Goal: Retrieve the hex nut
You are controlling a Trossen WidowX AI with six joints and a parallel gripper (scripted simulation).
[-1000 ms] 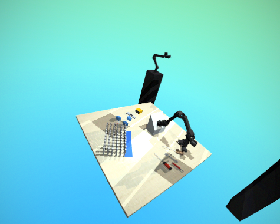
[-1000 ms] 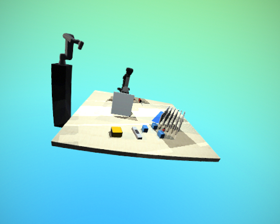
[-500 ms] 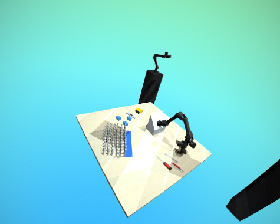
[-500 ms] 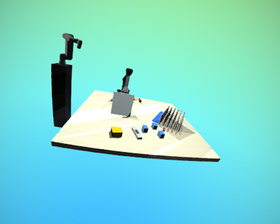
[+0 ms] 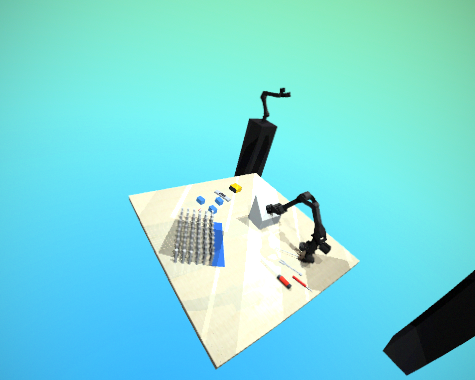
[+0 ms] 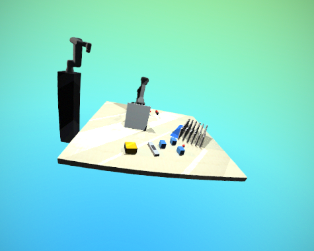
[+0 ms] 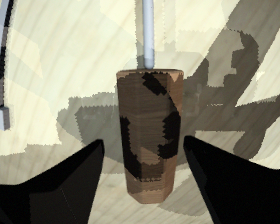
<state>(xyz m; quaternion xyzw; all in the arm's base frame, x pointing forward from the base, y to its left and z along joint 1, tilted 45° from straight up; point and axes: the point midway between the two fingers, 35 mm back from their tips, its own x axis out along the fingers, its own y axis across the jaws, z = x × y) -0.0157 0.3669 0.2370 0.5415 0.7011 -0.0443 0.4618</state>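
Right now the wooden-handled tool is 9 cm to the right of my gripper tip and 6 cm ahead of it. Round my gripper tip: grey forked tool (14 cm ahead, 1 cm below); then blue taped strip (47 cm ahead, 40 cm to the right, 2 cm below); then red tool (16 cm ahead, 15 cm to the left, 1 cm below).
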